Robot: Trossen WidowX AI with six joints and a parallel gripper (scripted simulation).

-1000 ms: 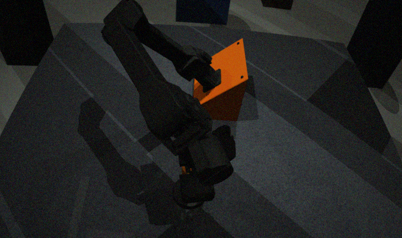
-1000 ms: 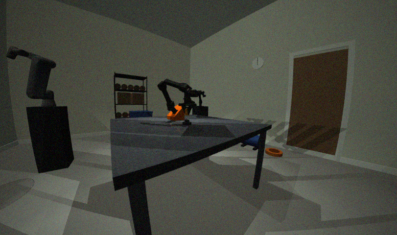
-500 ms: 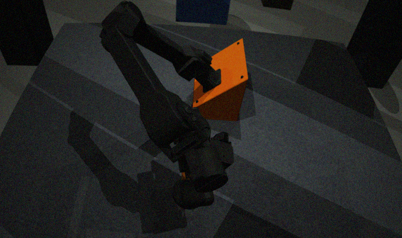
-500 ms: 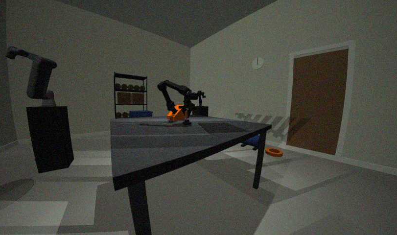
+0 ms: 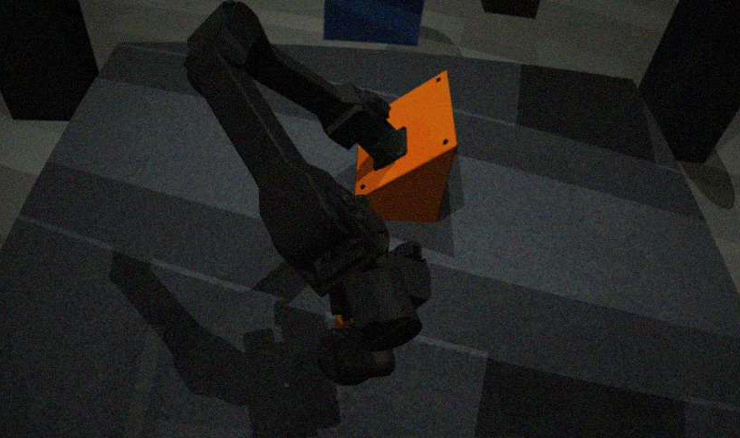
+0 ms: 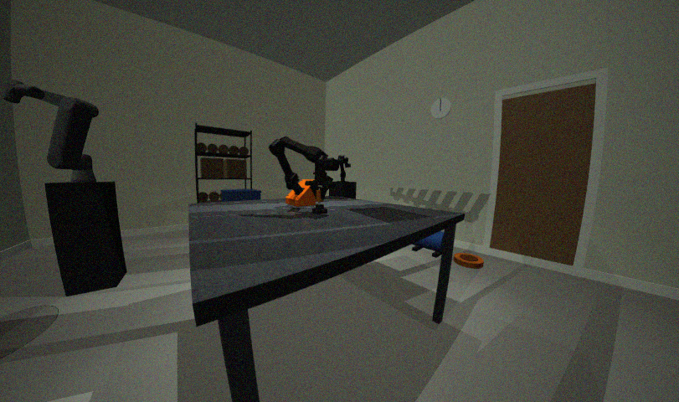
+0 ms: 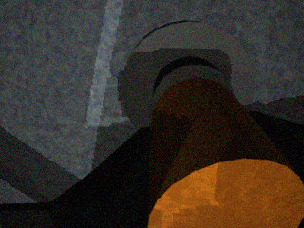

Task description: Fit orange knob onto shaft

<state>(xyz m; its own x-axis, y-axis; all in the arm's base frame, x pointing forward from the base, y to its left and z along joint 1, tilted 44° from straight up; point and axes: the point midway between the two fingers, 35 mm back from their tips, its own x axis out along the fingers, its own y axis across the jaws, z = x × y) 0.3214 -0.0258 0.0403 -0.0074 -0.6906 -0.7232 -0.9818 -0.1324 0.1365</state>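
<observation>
Right now my gripper tip is 3 cm below the orange knob. From my gripper tip the other things lie so: dark round pedestal 4 cm below.
</observation>
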